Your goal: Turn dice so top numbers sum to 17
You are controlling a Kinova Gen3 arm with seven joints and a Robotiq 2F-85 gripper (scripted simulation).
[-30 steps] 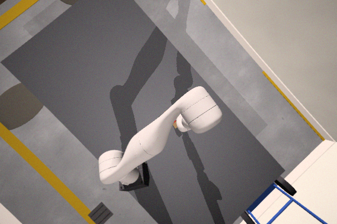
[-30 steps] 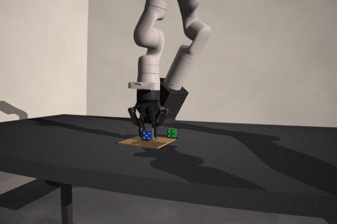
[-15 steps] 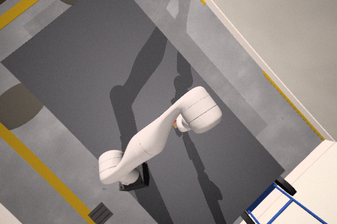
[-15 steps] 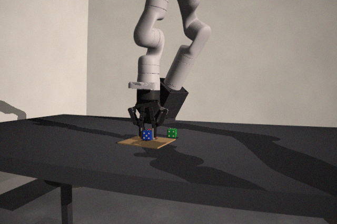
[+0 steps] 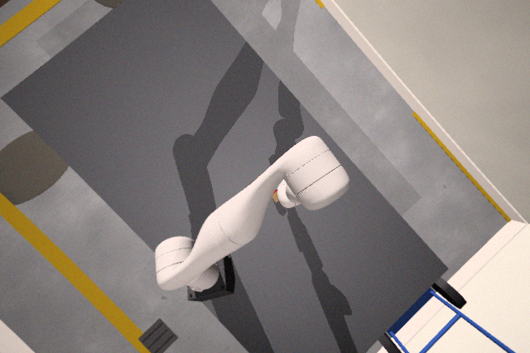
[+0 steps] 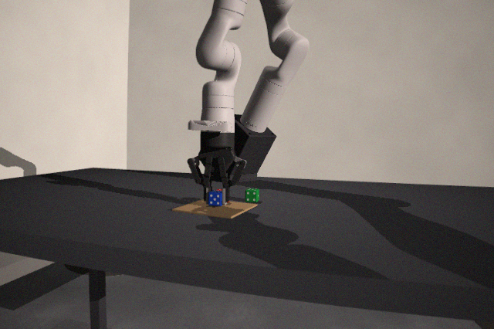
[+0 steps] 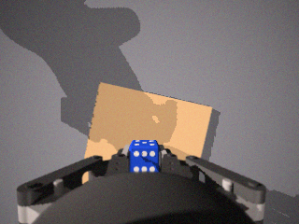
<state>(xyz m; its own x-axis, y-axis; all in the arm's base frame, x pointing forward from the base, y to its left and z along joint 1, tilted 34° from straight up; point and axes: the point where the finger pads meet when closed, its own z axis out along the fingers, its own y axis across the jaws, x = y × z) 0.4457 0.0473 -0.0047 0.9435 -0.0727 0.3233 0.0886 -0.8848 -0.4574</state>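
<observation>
Now: the blue die right at my hand. From my hand the other things lie so: red die 4 cm behind, 1 cm below; green die 11 cm behind, 5 cm to the left, 1 cm below; tan mat 3 cm below.
</observation>
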